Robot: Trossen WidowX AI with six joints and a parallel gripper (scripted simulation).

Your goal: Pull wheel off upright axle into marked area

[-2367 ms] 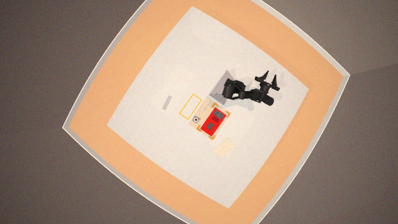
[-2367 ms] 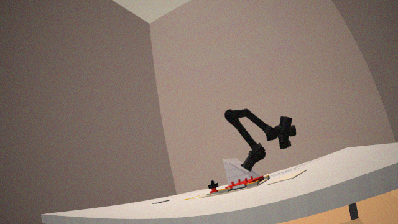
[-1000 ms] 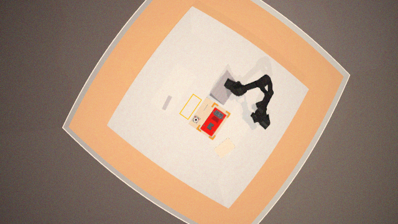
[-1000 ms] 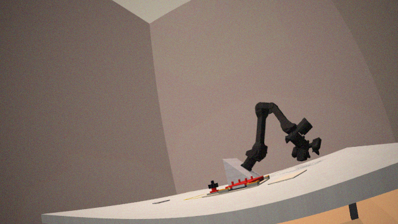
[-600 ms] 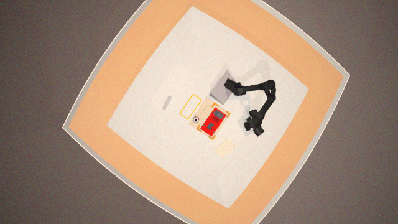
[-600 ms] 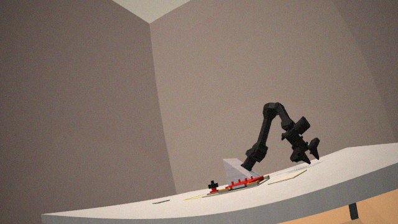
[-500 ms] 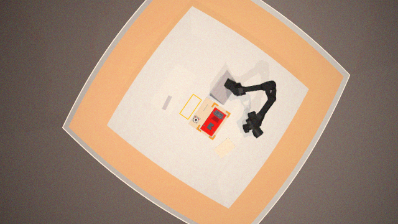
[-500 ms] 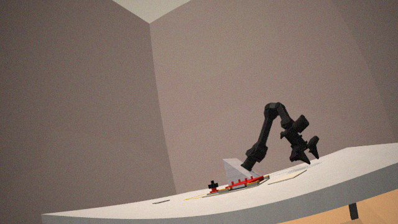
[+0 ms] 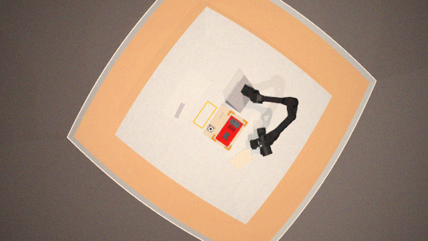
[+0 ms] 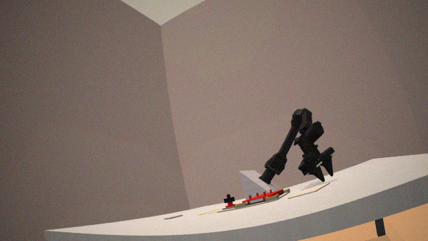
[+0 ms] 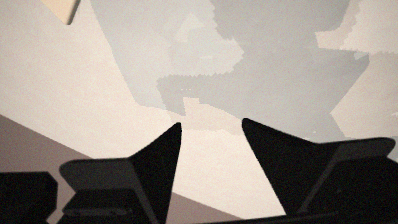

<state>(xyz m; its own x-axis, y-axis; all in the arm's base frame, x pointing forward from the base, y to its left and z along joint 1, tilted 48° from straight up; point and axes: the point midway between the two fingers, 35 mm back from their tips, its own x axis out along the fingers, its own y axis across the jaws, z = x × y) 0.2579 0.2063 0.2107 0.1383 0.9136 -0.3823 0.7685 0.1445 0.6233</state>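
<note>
Right now the tan card is 19 cm ahead of my gripper tip, 8 cm to the right of it and 1 cm below it. Also, from my gripper tip: grey strip (9 cm ahead, 65 cm to the right, 1 cm below).
</note>
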